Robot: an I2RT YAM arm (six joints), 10 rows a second.
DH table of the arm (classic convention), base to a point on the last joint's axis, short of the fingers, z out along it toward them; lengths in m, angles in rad. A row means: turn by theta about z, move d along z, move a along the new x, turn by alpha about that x. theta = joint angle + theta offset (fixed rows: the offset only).
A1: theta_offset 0, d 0.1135, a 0.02, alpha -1.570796
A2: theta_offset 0, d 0, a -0.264, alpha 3.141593
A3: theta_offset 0.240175, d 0, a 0.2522, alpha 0
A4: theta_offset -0.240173, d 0, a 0.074, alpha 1.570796
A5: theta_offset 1.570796, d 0, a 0, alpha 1.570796
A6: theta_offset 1.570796, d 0.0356, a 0, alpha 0
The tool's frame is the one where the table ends.
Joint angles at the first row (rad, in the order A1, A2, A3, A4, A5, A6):
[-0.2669, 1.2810, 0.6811, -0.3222, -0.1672, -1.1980]
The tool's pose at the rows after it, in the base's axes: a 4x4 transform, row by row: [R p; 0 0 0 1], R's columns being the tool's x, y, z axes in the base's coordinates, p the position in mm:
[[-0.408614, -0.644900, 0.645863, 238.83], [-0.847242, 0.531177, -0.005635, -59.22], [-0.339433, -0.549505, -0.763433, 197.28], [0, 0, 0, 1]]
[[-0.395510, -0.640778, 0.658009, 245.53], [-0.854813, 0.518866, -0.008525, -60.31], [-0.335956, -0.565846, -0.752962, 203.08], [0, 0, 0, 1]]
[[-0.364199, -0.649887, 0.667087, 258.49], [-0.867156, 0.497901, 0.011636, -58.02], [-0.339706, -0.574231, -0.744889, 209.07], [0, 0, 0, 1]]
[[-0.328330, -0.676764, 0.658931, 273.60], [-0.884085, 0.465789, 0.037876, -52.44], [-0.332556, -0.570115, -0.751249, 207.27], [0, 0, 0, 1]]
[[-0.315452, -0.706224, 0.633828, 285.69], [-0.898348, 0.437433, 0.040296, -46.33], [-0.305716, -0.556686, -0.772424, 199.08], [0, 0, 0, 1]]
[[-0.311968, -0.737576, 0.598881, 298.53], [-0.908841, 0.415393, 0.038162, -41.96], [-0.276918, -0.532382, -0.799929, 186.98], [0, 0, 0, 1]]
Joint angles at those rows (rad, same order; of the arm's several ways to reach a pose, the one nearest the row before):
[-0.2669, 1.2579, 0.6826, -0.3099, -0.1657, -1.2164]
[-0.2639, 1.2747, 0.7132, -0.3068, -0.1641, -1.2257]
[-0.2440, 1.3160, 0.7638, -0.3053, -0.1733, -1.2333]
[-0.2118, 1.3787, 0.8067, -0.2961, -0.1765, -1.2471]
[-0.1796, 1.4417, 0.8329, -0.2884, -0.1535, -1.2578]
[-0.1550, 1.5185, 0.8620, -0.2823, -0.1305, -1.2671]

